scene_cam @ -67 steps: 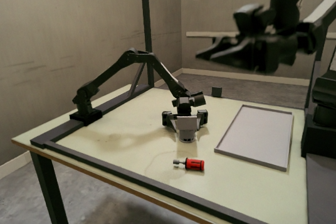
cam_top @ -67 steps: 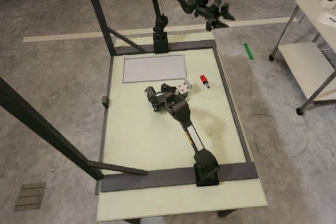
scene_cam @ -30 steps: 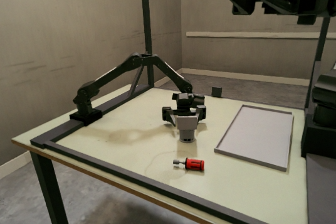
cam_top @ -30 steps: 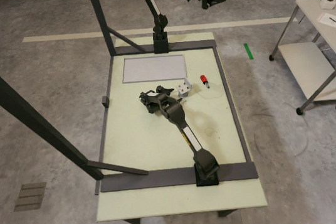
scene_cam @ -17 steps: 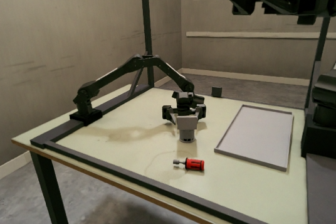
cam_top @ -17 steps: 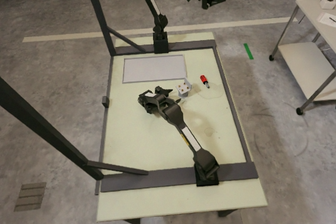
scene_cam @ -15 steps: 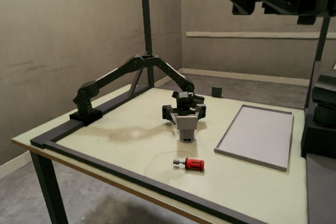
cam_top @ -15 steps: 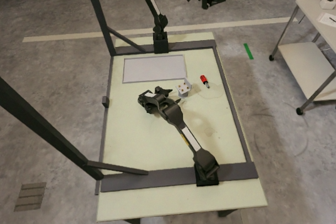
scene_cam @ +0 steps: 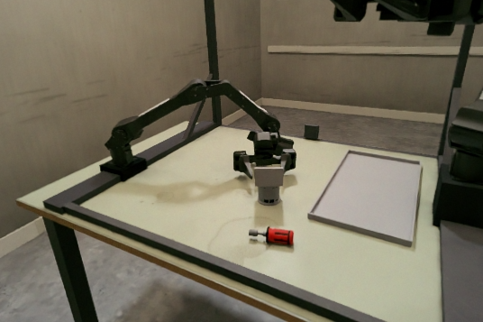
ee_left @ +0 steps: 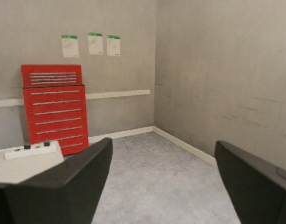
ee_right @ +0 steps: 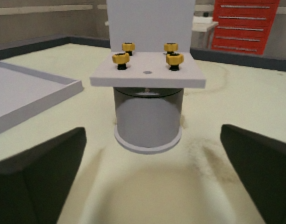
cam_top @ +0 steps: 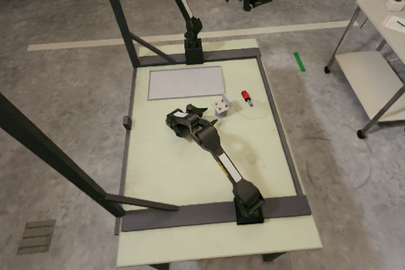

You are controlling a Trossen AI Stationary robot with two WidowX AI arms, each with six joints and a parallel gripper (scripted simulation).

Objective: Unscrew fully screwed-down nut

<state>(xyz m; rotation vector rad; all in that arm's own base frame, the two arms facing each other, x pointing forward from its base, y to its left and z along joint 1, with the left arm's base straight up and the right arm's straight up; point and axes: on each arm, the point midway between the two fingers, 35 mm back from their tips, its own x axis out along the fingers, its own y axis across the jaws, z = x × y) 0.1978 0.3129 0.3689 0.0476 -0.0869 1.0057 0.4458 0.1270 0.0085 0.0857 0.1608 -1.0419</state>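
Observation:
Now: right hand 70 mm short of the nut, 10 mm to the right of it and 30 mm below it. From my right hand the other things lie so: pale bracket: 80 mm ahead, 30 mm to the left, 30 mm above; then red-handled nut driver: 240 mm ahead, 80 mm to the left, 30 mm below; then grey joint module: 80 mm ahead, 30 mm to the left, 10 mm below.

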